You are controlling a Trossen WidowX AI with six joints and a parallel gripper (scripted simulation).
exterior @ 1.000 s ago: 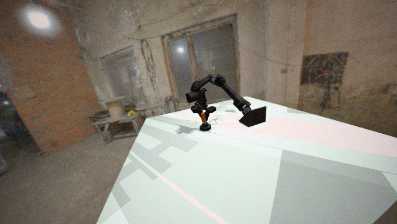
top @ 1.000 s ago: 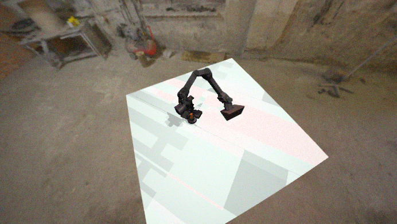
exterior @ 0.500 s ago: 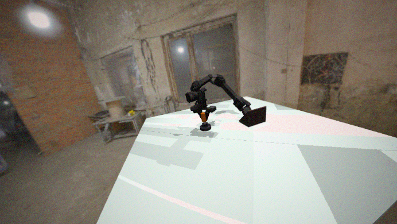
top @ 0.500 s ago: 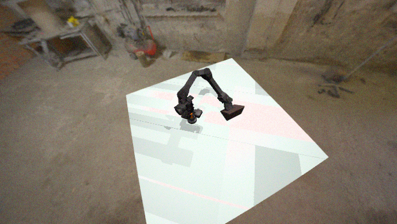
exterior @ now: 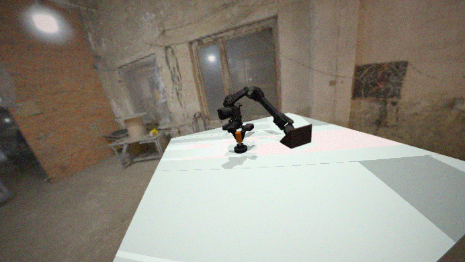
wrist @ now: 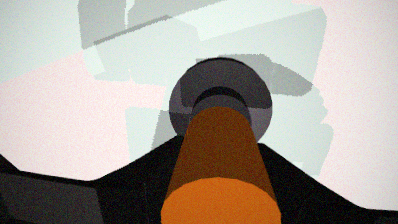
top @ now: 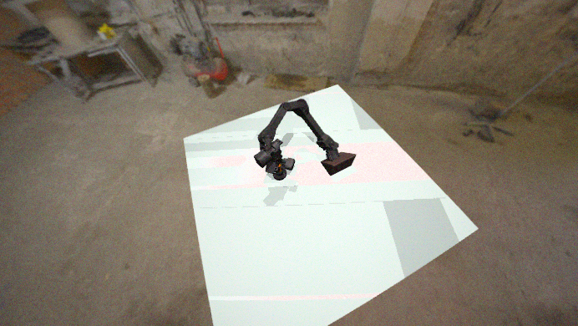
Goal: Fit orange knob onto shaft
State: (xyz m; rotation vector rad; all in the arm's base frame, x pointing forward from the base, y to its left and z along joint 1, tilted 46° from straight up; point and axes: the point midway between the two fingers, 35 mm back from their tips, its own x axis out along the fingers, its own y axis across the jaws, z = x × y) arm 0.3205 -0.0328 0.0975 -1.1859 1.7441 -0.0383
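The orange knob lies 3 cm above my gripper tip. Also, from my gripper tip: round pedestal 4 cm below.
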